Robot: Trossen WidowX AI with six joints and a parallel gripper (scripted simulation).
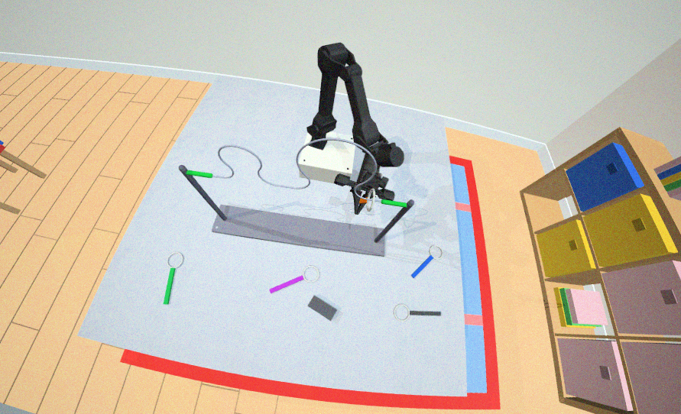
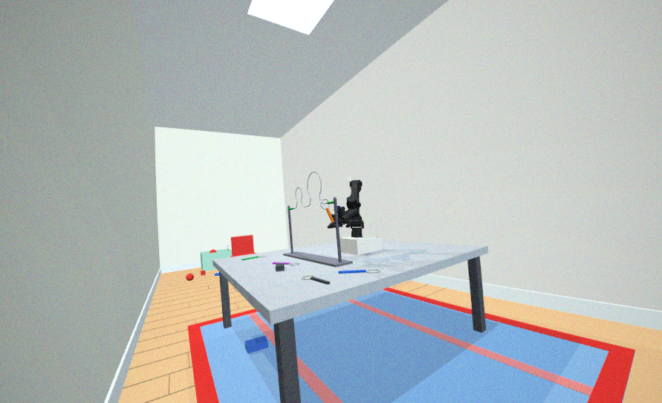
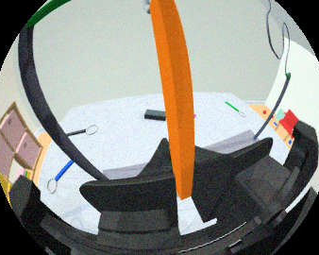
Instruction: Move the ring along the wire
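Right now my gripper tip is 10 mm past the orange-handled ring, 10 mm to the right of it and 90 mm below it. From my gripper tip the other things lie so: blue-handled ring: 10 mm behind, 340 mm to the left, 180 mm below; then dark block: 280 mm ahead, 180 mm below; then purple-handled ring: 220 mm ahead, 110 mm to the right, 180 mm below.
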